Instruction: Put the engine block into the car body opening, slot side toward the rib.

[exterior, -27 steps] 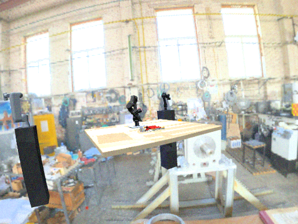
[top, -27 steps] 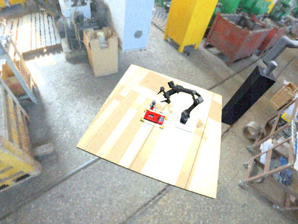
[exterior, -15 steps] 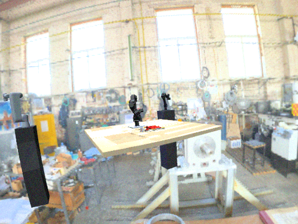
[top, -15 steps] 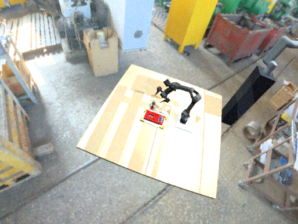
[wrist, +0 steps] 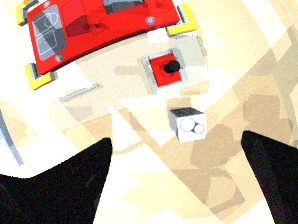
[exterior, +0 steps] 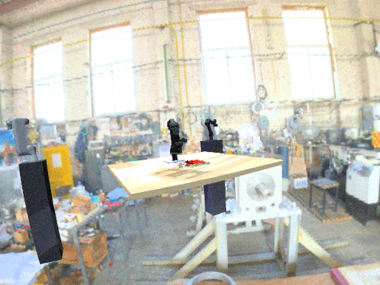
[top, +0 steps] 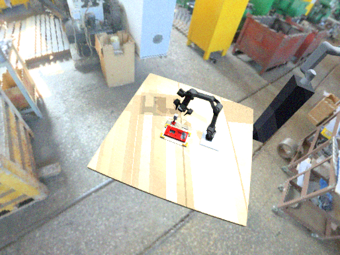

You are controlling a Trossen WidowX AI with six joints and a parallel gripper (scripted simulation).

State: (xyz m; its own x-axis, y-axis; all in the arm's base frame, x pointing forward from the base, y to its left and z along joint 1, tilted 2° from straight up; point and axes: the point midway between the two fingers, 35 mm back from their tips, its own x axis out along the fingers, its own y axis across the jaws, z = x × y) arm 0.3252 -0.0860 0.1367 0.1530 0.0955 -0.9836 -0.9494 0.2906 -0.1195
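My gripper tip is now 100 mm above the grey engine block, 30 mm to the left of it and 20 mm short of it. Round my gripper tip: black upright peg 90 mm below, 50 mm to the left, 30 mm ahead.
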